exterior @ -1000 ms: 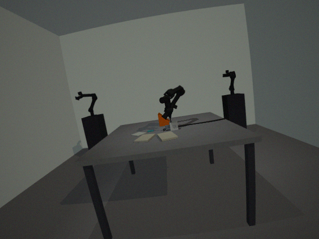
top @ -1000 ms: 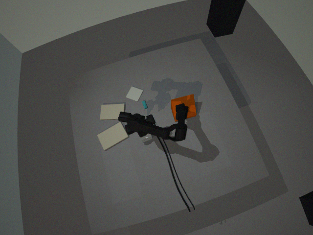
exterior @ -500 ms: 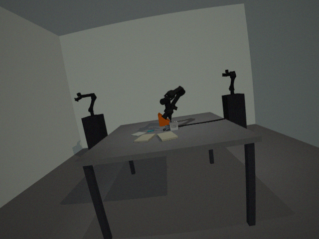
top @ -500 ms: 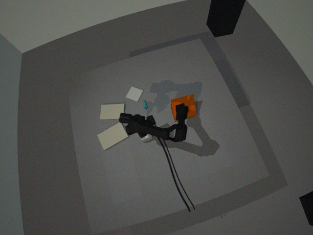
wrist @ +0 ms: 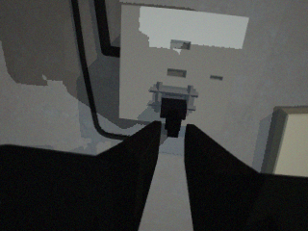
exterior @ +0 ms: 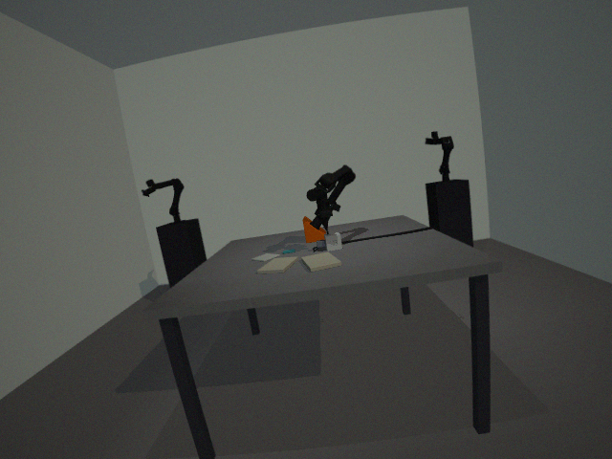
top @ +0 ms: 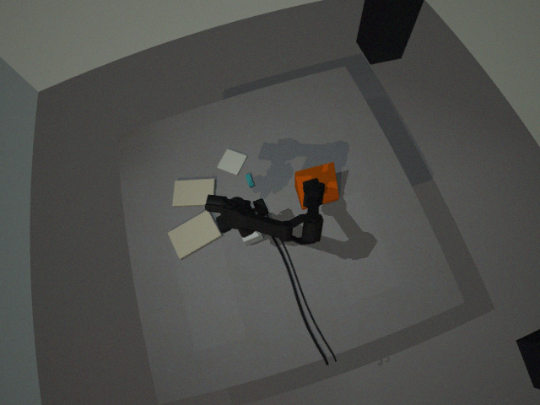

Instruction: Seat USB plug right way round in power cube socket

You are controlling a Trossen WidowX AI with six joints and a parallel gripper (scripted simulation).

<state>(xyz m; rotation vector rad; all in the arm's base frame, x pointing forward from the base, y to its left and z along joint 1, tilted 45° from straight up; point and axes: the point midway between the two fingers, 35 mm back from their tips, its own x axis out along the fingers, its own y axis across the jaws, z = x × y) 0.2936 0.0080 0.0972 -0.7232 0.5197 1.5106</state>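
Right now the dark USB plug is 2 cm below my gripper tip. From my gripper tip the other things lie so: white card 33 cm to the right, 10 cm below; then small teal piece 6 cm behind, 22 cm to the right, 10 cm below.
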